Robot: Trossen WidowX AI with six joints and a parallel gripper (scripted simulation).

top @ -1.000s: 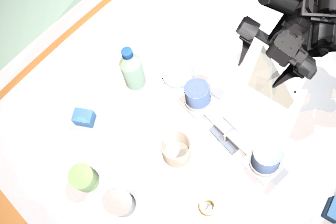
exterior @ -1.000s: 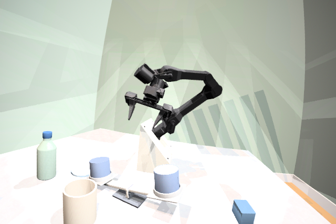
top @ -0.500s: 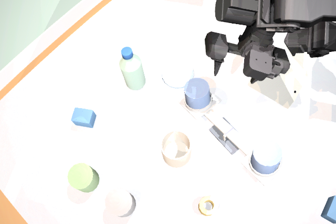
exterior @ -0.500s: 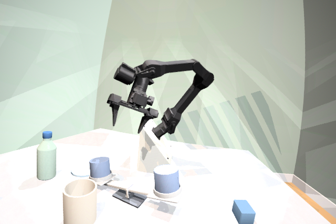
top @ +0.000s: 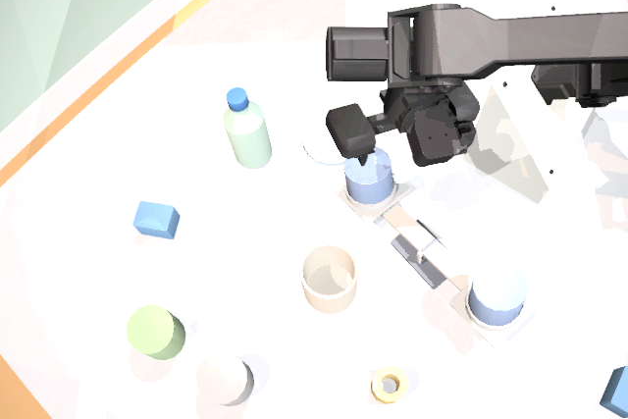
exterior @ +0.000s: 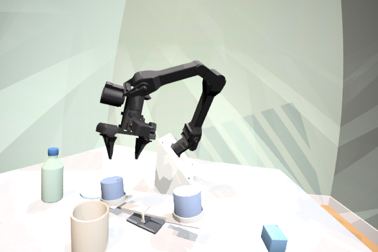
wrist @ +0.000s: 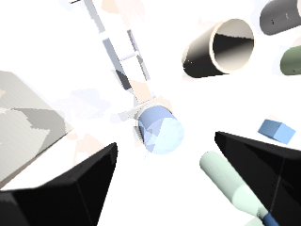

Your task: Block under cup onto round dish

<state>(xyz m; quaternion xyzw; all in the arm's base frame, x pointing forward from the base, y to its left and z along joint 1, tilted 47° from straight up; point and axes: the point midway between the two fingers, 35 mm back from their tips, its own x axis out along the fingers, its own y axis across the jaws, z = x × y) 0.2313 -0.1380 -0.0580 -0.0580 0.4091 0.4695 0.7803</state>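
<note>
My gripper tip is 12 cm above the small green block and 3 cm to the left of it. From my gripper tip the other things lie so: pale green bottle 24 cm to the right, 5 cm below, 3 cm ahead; then round dish 16 cm below, 13 cm to the right, 6 cm behind; then beige cup 16 cm ahead, 12 cm below.
</note>
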